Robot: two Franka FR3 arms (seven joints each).
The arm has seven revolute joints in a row. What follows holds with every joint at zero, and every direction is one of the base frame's.
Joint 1 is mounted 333 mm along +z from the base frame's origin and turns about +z.
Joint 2 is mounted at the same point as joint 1 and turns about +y.
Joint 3 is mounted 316 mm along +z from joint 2 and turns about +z.
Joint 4 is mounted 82.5 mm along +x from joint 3 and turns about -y.
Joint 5 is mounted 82.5 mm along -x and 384 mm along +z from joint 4 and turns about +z.
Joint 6 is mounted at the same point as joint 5 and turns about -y.
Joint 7 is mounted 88 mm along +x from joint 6 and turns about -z.
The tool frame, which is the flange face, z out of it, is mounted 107 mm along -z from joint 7; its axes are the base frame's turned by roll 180, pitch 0 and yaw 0 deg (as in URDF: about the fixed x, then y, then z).
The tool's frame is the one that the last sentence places.
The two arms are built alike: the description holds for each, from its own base.
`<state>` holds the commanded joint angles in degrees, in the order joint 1, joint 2, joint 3, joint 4, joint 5, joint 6, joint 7, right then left.
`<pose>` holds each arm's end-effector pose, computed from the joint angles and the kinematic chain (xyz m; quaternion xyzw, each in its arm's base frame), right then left.
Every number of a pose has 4 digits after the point. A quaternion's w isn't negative.
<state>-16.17 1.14 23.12 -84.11 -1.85 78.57 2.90 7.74 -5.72 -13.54 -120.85 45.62 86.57 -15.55</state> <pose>0.5359 0.0588 0.6457 0.9977 0.0332 -0.0562 0.0170 0.4794 0.0293 0.4622 -0.8913 -0.0054 0.1533 0.4267</pose>
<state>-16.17 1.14 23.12 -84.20 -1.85 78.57 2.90 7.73 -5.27 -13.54 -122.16 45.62 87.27 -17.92</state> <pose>0.5359 0.0589 0.6450 0.9977 0.0332 -0.0570 0.0170 0.4773 0.0292 0.4489 -0.8901 -0.0153 0.1529 0.4290</pose>
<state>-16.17 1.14 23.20 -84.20 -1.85 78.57 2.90 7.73 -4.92 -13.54 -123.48 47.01 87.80 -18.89</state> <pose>0.5358 0.0596 0.6450 0.9977 0.0339 -0.0570 0.0171 0.4752 0.0310 0.4381 -0.8844 -0.0122 0.1548 0.4403</pose>
